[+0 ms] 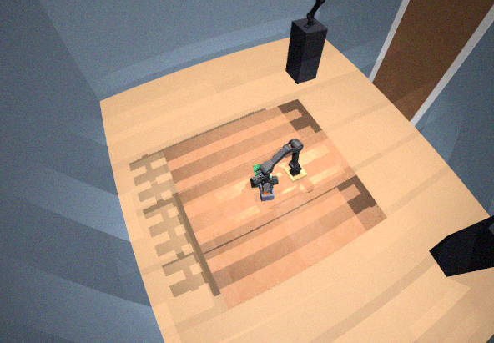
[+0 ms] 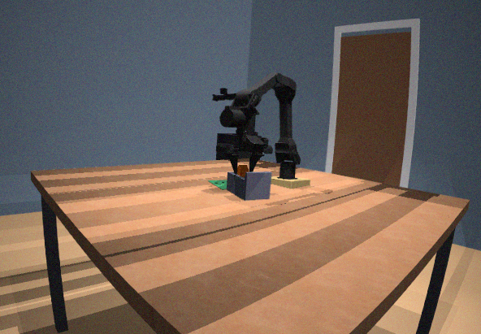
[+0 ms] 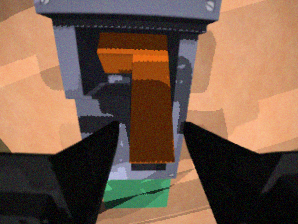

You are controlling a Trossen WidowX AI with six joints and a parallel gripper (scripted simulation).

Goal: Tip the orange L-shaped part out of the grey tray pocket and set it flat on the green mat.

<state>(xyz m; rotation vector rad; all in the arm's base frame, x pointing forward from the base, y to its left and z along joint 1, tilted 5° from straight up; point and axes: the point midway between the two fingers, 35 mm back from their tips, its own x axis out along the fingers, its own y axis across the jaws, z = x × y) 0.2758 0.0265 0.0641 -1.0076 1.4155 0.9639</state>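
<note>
My gripper tip is now 6 cm past the green mat, 13 cm to the left of it and 8 cm above it. Round my gripper tip: orange L-shaped part 1 cm behind, 4 cm to the left, 3 cm below.
</note>
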